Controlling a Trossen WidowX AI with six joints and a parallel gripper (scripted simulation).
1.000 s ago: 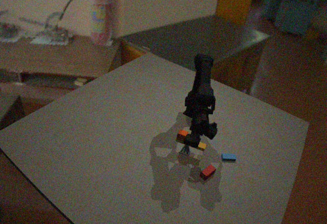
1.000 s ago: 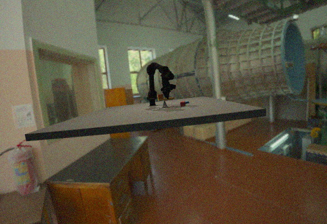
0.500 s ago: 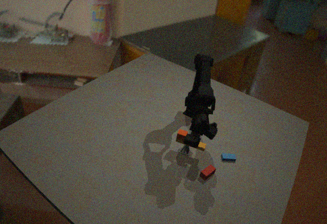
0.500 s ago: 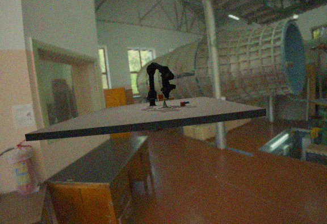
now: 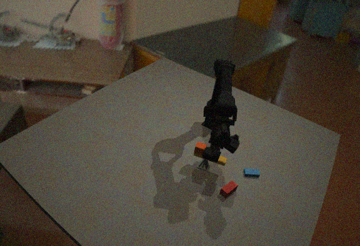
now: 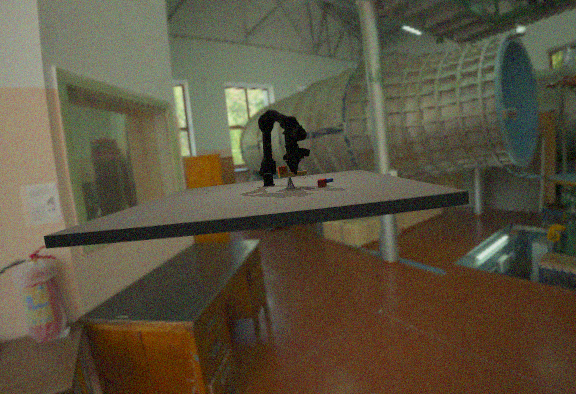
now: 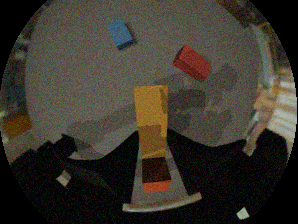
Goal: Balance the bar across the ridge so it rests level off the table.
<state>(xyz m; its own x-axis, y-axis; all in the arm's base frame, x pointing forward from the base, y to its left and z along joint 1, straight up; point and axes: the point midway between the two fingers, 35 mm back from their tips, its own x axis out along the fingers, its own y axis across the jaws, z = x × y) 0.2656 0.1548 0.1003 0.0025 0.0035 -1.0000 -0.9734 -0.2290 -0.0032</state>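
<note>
Now: the bar 3 cm to the right of my gripper tip, 2 cm above it and 1 cm ahead of it. Also, from my gripper tip: red block (12 cm to the left, 6 cm ahead, 5 cm below); then blue block (16 cm to the left, 9 cm behind, 6 cm below).
</note>
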